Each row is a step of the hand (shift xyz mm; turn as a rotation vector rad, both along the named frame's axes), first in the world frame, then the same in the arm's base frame.
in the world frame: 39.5 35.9 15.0 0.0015 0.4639 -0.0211
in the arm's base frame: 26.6 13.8 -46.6 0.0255 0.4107 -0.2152
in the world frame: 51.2 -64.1 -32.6 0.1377 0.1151 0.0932
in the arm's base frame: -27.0 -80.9 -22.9 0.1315 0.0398 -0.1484
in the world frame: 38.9 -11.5 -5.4 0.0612 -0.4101 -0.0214
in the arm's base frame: 2.0 -28.2 -29.6 -0.0480 -0.3924 0.1269
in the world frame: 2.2 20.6 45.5 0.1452 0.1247 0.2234
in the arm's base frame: 46.7 17.8 -0.4 0.2605 0.0464 -0.1285
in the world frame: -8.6 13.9 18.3 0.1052 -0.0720 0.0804
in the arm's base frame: 17.3 16.5 5.5 0.0936 -0.1114 -0.0392
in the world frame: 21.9 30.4 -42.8 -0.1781 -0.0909 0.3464
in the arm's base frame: -33.9 16.4 -42.6 0.2894 0.0055 0.2760
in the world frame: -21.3 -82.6 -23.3 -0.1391 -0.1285 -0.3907
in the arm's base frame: -35.3 -63.8 50.0 -0.4222 -0.0546 0.0855
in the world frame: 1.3 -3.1 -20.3 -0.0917 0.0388 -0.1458
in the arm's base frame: -19.8 -3.6 -4.5 -0.1575 0.0750 0.0271
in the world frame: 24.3 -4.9 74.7 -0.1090 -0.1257 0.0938
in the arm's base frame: 77.3 -14.7 -1.1 0.0554 -0.0602 0.1726
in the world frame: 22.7 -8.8 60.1 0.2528 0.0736 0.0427
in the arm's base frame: 62.4 -17.6 -1.4 0.1030 -0.0507 -0.2408
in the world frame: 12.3 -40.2 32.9 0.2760 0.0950 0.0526
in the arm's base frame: 30.7 -41.0 15.3 0.1197 -0.0423 -0.2680
